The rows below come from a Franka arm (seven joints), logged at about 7 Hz.
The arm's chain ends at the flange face. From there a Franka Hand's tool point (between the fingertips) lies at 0.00 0.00 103.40 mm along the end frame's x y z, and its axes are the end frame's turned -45 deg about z.
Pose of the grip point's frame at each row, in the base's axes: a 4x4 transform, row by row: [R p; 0 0 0 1], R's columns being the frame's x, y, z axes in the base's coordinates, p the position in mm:
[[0.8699 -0.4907 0.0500 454.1], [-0.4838 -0.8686 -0.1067 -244.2], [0.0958 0.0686 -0.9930 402.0], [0 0 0 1]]
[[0.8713 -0.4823 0.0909 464.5], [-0.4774 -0.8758 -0.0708 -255.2], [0.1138 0.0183 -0.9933 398.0], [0 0 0 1]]
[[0.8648 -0.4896 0.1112 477.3], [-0.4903 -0.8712 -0.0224 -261.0], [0.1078 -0.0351 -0.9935 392.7], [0 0 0 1]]
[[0.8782 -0.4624 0.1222 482.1], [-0.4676 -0.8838 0.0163 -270.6], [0.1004 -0.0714 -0.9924 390.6], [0 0 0 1]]
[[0.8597 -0.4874 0.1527 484.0], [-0.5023 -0.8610 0.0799 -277.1], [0.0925 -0.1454 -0.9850 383.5], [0 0 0 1]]
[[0.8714 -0.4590 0.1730 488.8], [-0.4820 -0.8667 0.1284 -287.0], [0.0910 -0.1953 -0.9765 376.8], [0 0 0 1]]
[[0.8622 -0.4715 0.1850 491.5], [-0.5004 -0.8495 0.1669 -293.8], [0.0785 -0.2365 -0.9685 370.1], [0 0 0 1]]
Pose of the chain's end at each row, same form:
[[0.2681 -0.9621 0.0500 448.9], [-0.9563 -0.2721 -0.1067 -233.2], [0.1162 -0.0192 -0.9930 504.7], [0 0 0 1]]
[[0.2751 -0.9571 0.0909 455.1], [-0.9569 -0.2817 -0.0708 -247.9], [0.0934 -0.0675 -0.9933 500.7], [0 0 0 1]]
[[0.2653 -0.9577 0.1112 465.8], [-0.9627 -0.2693 -0.0224 -258.7], [0.0514 -0.1010 -0.9935 495.4], [0 0 0 1]]
[[0.2940 -0.9479 0.1222 469.5], [-0.9556 -0.2943 0.0163 -272.3], [0.0205 -0.1215 -0.9924 493.2], [0 0 0 1]]
[[0.2633 -0.9525 0.1527 468.2], [-0.9640 -0.2536 0.0799 -285.4], [-0.0374 -0.1682 -0.9850 485.3], [0 0 0 1]]
[[0.2916 -0.9407 0.1730 470.9], [-0.9537 -0.2720 0.1284 -300.3], [-0.0738 -0.2024 -0.9765 477.8], [0 0 0 1]]
[[0.2763 -0.9431 0.1850 472.4], [-0.9545 -0.2469 0.1669 -311.1], [-0.1117 -0.2227 -0.9685 470.2], [0 0 0 1]]

